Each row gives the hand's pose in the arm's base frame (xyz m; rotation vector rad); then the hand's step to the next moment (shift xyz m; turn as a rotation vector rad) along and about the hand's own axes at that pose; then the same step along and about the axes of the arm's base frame.
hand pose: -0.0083 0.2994 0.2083 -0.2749 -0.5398 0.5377
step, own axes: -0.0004 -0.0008 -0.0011 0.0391 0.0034 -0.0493
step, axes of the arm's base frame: 0.0006 -0.0010 -0.0008 0.0542 0.0190 -0.0259
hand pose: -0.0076 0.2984 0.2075 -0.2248 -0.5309 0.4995
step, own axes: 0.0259 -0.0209 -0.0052 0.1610 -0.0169 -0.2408
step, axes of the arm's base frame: 0.0304 -0.0051 0.0136 0.2556 0.0489 -0.1283
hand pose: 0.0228 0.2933 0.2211 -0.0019 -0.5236 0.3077
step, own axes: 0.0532 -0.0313 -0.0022 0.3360 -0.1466 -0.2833
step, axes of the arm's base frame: 0.0538 -0.0143 0.0268 0.4577 -0.0209 -0.0687
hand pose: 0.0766 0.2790 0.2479 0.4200 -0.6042 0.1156
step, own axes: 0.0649 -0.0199 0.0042 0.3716 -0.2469 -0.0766
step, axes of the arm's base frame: 0.0555 -0.0209 0.0334 0.4007 -0.1986 0.0700
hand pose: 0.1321 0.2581 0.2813 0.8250 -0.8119 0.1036
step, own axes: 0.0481 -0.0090 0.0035 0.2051 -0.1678 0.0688
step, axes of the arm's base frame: 0.0350 -0.0191 0.0286 0.1662 -0.2080 0.0640
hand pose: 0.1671 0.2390 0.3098 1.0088 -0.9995 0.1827
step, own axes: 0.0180 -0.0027 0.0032 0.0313 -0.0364 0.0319
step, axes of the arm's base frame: 0.0097 -0.0093 0.0126 0.0182 -0.0543 0.0063
